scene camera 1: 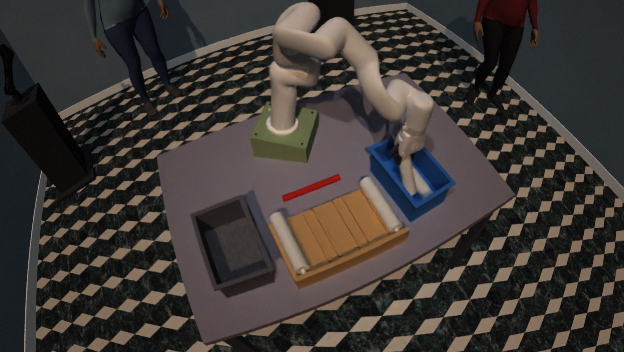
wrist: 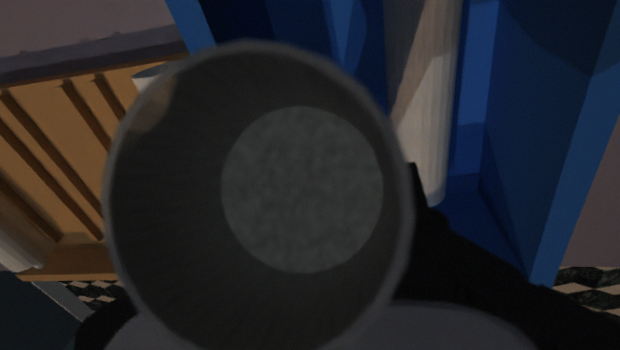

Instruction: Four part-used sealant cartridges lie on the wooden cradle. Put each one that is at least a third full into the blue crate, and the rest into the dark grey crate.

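My gripper is shut on a pale sealant cartridge, held steeply tilted with its lower end inside the blue crate. Its open rear end faces the wrist camera, with a grey disc-shaped piston recessed inside. Another cartridge lies in the blue crate beside the held one. On the wooden cradle, one cartridge lies at the left end and one at the right end. The dark grey crate shows no cartridge inside.
A red bar lies on the table behind the cradle. The arm's green base block stands at the back. The blue crate's walls surround the lower part of the held cartridge. Two people stand beyond the table.
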